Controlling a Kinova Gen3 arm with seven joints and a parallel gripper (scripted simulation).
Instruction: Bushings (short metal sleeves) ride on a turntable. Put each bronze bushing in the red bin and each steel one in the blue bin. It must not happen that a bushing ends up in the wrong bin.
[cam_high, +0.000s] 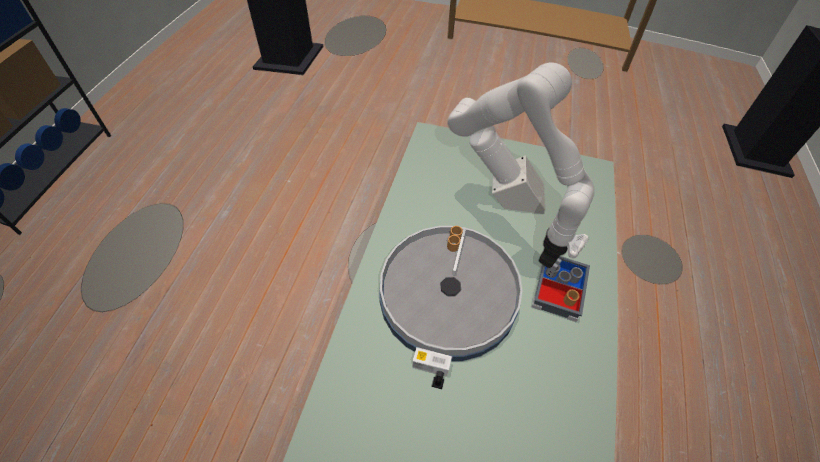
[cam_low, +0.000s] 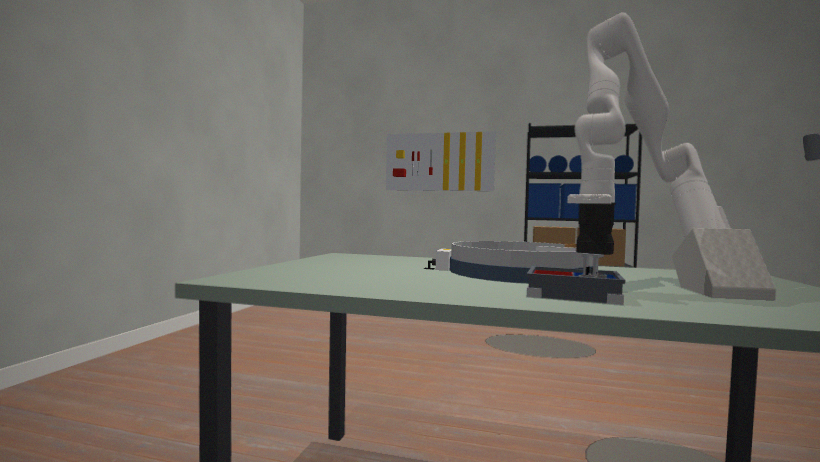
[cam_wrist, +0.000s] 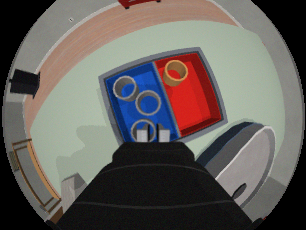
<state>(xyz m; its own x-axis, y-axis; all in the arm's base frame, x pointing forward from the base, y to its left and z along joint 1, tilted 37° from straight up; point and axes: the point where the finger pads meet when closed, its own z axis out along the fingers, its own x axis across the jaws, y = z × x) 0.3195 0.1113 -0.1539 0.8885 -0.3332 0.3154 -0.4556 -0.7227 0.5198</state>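
Now: hand 4 cm to the right of the two-part bin, 4 cm short of it and 2 cm above it. Also, from my hand: grey turntable: 31 cm to the right, 14 cm ahead, 1 cm above.
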